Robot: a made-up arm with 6 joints.
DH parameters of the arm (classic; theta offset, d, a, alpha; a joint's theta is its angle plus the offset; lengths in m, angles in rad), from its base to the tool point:
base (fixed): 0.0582 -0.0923 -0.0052 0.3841
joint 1: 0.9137 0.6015 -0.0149 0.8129
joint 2: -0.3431 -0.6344 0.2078 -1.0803
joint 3: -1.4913 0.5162 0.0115 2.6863
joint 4: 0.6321 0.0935 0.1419 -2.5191
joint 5: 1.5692 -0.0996 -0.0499 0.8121
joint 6: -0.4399 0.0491 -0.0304 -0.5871
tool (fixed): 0.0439 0.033 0 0
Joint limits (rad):
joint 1: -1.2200..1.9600
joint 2: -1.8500..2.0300
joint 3: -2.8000..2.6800
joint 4: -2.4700..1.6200
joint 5: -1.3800..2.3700
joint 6: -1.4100..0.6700
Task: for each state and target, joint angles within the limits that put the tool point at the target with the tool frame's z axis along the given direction. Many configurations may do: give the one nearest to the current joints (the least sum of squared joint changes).
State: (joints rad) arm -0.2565 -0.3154 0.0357 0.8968 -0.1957 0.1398
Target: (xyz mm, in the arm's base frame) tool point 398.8 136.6 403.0 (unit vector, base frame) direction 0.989 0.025 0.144
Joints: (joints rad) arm -1.1183 -0.9676 0.2099 0.9228 -0.0786 0.2791
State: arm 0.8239 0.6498 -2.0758 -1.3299 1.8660 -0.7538
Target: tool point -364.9 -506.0 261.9 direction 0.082 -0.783 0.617
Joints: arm 1.0835 0.9749 -2.2214 -1.6305 1.5944 -0.4110
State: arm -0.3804 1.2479 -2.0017 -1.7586 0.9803 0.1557
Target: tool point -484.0 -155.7 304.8 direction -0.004 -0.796 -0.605
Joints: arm 0.2375 1.4238 -2.7856 -2.3153 0.4697 0.6700
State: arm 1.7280 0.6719 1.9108 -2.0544 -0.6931 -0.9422
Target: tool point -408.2 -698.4 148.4 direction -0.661 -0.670 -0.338
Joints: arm 1.9600 0.3175 2.1645 -1.4684 -0.9782 -1.1983
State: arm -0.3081 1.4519 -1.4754 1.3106 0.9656 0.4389
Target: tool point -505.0 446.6 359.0 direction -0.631 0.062 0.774
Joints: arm -1.0344 2.0087 -0.8850 1.6200 0.4936 0.6459
